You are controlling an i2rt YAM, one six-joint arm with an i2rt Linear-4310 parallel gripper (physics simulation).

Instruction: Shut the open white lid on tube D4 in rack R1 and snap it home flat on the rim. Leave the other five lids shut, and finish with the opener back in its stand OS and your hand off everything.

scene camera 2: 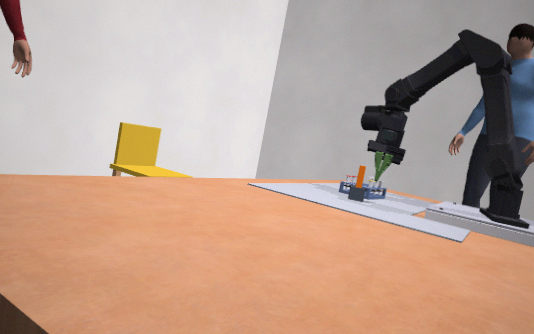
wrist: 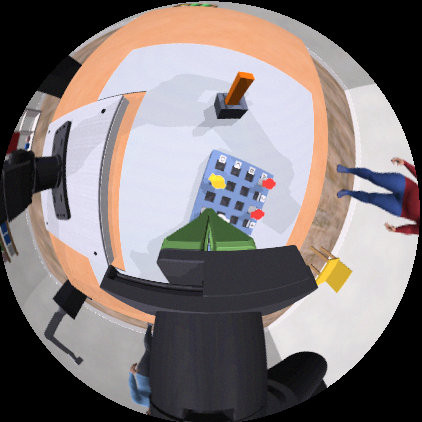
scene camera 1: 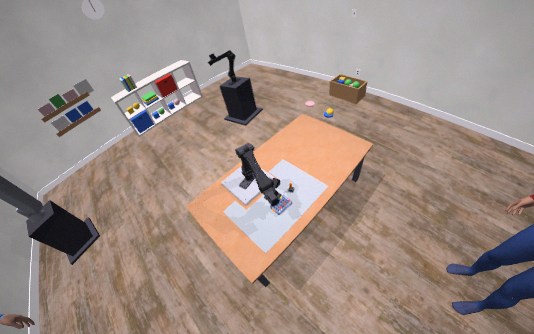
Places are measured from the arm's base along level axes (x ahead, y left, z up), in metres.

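Pixels of known places: gripper, fingertip midpoint: [scene camera 2: 375, 181] [wrist: 208, 212]; arm's base at its link origin: [scene camera 2: 501, 219] [wrist: 58, 170] [scene camera 1: 249, 178].
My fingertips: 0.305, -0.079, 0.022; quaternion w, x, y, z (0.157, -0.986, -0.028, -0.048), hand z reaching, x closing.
Note:
For each thing: its top centre in the pictures, then the offset to it from my fingertips, as dx, dy, dz. "*": a spot on its surface instead. Level surfaces: height alone.
- blue rack R1 at its top centre: [wrist: 234, 221] [scene camera 2: 366, 175] [scene camera 1: 280, 202] +0.027, -0.007, +0.009
- white top at a spot on its surface: [wrist: 223, 216] * +0.015, -0.003, +0.005
- yellow lid at its top centre: [wrist: 217, 181] +0.008, +0.033, +0.001
- orange opener at its top centre: [wrist: 247, 74] [scene camera 2: 362, 165] [scene camera 1: 290, 183] +0.026, +0.142, +0.037
- pale mat at its surface level: dz -0.047
- orange table at its surface level: dz -0.050
The blue rack R1 [scene camera 1: 281, 206] [scene camera 2: 375, 196] [wrist: 212, 164] stands on the mat. My gripper [scene camera 2: 377, 180] [wrist: 208, 212] is shut and empty, its green fingertips at the rack's D4 corner, over or beside the tube there; contact cannot be told. A sliver of white [wrist: 203, 212] shows left of the tips; the D4 lid's angle is hidden. Another white top [wrist: 223, 216] shows to their right. A yellow lid [wrist: 217, 181] and two red lids [wrist: 268, 183] [wrist: 257, 214] look shut. The orange opener [scene camera 1: 290, 186] [scene camera 2: 360, 177] [wrist: 240, 89] stands in its dark stand OS [scene camera 1: 291, 190] [scene camera 2: 356, 194] [wrist: 230, 111].
The pale mat [scene camera 1: 310, 185] [scene camera 2: 300, 192] [wrist: 165, 65] lies on the orange table [scene camera 1: 335, 140] [scene camera 2: 150, 240] [wrist: 270, 35]. The arm's white base plate [scene camera 1: 245, 199] [wrist: 85, 150] is at the mat's side. The opener stand is beyond the rack in the wrist view.

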